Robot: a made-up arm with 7 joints.
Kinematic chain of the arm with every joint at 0, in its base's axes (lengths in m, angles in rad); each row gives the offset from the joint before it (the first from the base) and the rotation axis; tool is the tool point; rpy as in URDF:
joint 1: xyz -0.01 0 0.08 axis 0.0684 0.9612 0.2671
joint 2: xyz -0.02 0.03 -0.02 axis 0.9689 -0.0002 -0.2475
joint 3: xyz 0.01 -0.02 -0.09 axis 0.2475 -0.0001 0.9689
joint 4: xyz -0.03 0.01 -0.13 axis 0.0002 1 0
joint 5: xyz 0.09 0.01 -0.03 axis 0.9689 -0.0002 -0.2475
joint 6: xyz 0.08 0.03 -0.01 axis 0.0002 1 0
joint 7: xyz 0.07 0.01 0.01 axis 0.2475 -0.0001 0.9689
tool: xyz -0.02 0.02 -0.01 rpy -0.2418 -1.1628 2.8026
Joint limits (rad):
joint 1: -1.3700..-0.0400
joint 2: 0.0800..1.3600
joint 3: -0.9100..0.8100
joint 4: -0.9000..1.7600
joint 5: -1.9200..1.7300
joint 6: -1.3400..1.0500
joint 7: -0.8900..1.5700
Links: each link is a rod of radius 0.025 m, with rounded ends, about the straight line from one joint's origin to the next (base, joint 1, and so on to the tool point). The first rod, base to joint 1, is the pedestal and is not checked.
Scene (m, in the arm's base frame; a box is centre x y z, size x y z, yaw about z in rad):
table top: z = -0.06
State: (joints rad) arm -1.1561 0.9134 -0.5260 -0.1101 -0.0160 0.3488 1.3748
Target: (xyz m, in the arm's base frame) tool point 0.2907 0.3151 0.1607
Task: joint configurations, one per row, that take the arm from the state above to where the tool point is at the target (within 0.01 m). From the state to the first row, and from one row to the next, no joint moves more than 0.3 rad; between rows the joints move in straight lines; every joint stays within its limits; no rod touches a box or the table.
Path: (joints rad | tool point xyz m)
1: -1.1228 1.0623 -0.4110 0.1646 -0.0503 0.3932 1.3734 | 0.3499 0.1241 0.1336
2: -1.0896 1.2111 -0.2959 0.4392 -0.0847 0.4375 1.3721 | 0.3375 0.2240 0.1456
3: -1.0563 1.3600 -0.1809 0.7139 -0.1190 0.4819 1.3707 | 0.2907 0.3151 0.1607

